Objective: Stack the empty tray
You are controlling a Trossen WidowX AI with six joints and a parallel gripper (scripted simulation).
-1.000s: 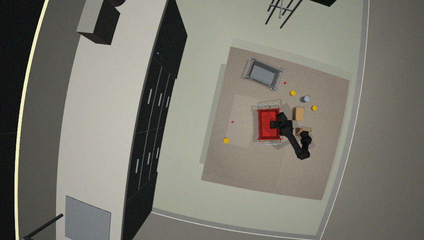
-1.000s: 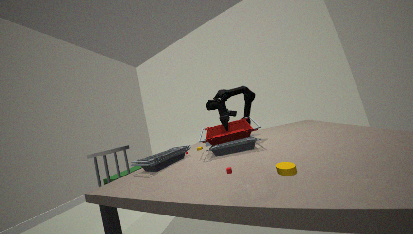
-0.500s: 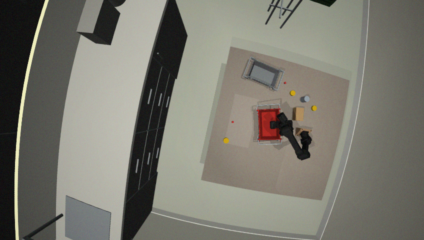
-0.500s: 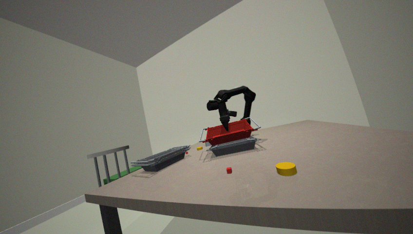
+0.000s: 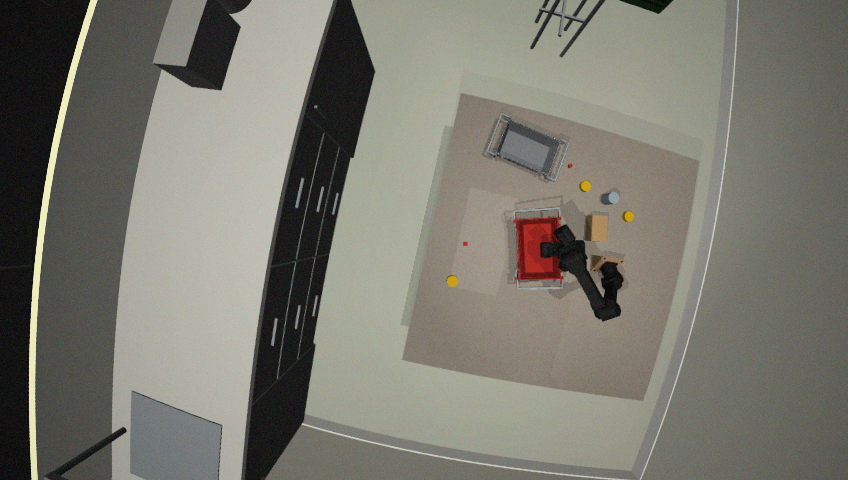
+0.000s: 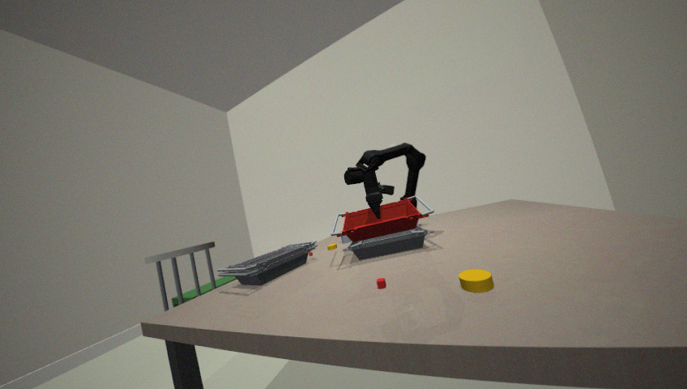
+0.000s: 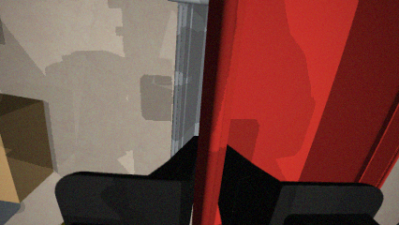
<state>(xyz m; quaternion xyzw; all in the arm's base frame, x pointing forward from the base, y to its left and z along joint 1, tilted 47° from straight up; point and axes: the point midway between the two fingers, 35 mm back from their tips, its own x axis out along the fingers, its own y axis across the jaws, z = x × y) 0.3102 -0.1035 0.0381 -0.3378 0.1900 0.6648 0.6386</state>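
My gripper tip is now 8 cm short of the red tray, 2 cm to the right of it and 1 cm below it. Also, from my gripper tip: red cube 37 cm ahead, 5 cm to the left, 11 cm below; box 23 cm behind, 12 cm to the right, 9 cm below.
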